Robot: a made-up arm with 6 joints.
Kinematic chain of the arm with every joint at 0, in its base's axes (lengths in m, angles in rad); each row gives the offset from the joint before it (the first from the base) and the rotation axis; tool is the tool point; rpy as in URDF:
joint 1: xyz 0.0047 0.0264 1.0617 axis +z
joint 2: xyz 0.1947 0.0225 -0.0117 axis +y
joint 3: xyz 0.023 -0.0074 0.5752 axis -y
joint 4: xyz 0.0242 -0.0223 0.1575 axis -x
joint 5: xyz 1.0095 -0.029 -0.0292 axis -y
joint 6: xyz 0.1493 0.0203 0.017 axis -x
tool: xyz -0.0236 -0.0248 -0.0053 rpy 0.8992 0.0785 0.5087
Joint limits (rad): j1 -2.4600..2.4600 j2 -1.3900..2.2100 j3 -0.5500..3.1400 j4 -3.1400..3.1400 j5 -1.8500..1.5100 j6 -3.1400..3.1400
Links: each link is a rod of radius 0.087 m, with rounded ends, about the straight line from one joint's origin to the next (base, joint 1, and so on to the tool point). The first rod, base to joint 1, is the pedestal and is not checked.
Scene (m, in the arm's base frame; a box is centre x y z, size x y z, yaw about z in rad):
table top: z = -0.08
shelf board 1: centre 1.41 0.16 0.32 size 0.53 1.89 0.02 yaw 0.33
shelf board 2: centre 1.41 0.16 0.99 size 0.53 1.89 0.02 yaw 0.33
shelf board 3: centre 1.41 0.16 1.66 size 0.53 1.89 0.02 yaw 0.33
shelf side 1: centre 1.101 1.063 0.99 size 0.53 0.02 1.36 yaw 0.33
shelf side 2: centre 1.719 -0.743 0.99 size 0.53 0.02 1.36 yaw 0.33
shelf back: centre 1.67 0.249 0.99 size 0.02 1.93 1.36 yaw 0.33
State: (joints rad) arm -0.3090 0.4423 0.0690 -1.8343 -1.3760 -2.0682
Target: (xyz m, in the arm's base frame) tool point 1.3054 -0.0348 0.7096
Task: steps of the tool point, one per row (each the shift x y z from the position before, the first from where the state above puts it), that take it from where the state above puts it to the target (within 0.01 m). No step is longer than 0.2 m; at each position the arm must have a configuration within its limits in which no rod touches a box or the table.
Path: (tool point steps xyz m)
1: -0.1349 -0.0684 0.0191
2: -0.1422 -0.0477 0.0002
3: -0.1437 -0.0280 -0.0194
4: 0.0306 0.0758 -0.1528
5: 0.0006 0.0729 -0.1464
6: -0.0234 0.0646 -0.1343
7: -0.0392 0.0528 -0.1192
8: -0.0466 0.0408 -0.1033
9: 0.0406 0.0373 -0.0086
10: 0.0481 0.0318 -0.0038
11: 0.0534 0.0242 0.0003
12: 0.0564 0.0147 0.0030
13: 0.0568 0.0043 0.0047
14: 0.0546 -0.0060 0.0044

